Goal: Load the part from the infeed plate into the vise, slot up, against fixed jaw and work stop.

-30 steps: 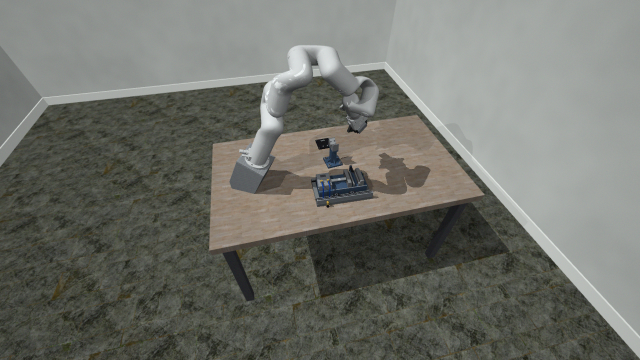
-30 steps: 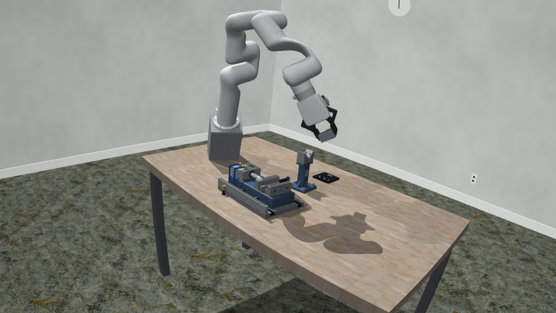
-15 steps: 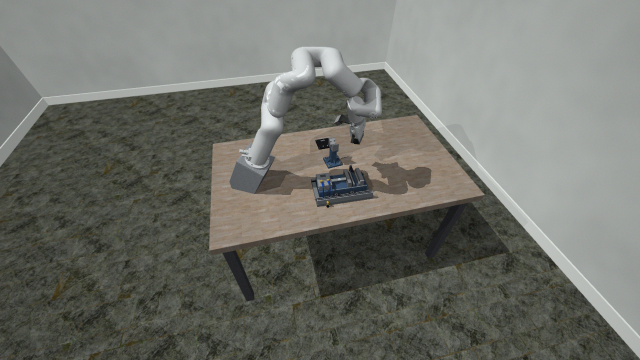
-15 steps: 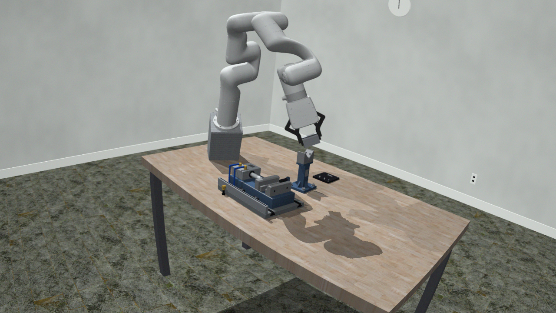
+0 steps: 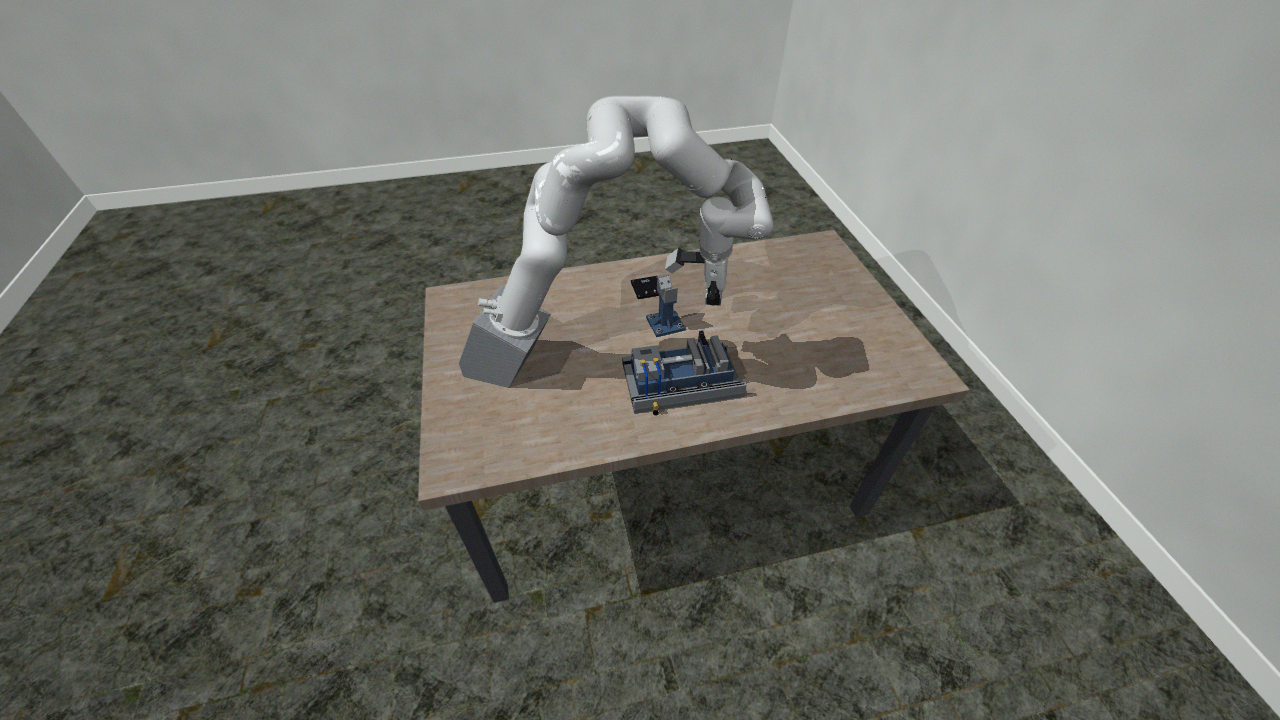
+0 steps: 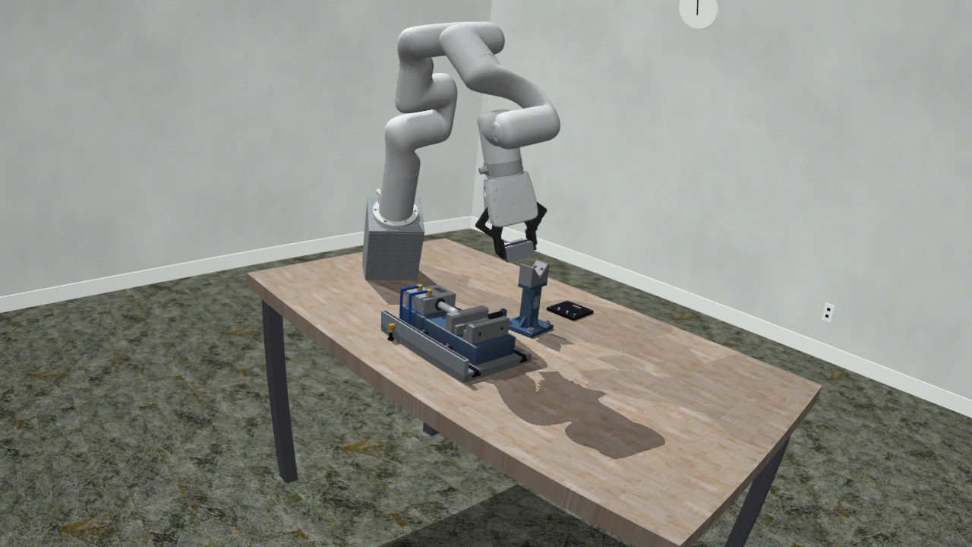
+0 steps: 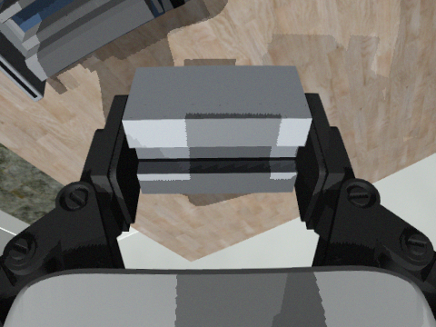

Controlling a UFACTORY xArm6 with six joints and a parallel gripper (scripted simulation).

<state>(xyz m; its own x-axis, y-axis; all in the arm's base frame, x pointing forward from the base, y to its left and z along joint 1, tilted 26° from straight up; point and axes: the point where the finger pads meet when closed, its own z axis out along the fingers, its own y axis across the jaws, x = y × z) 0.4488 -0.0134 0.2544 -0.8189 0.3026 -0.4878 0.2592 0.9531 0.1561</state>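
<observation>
My hand is 10 mm short of the fixed jaw, 70 mm to the left of it and 170 mm above it. Also, from my hand: dark work stop rod 20 mm behind, 20 mm to the right, 160 mm below; then grey block right at my hand; then moving jaw 60 mm behind, 60 mm to the right, 170 mm below.
</observation>
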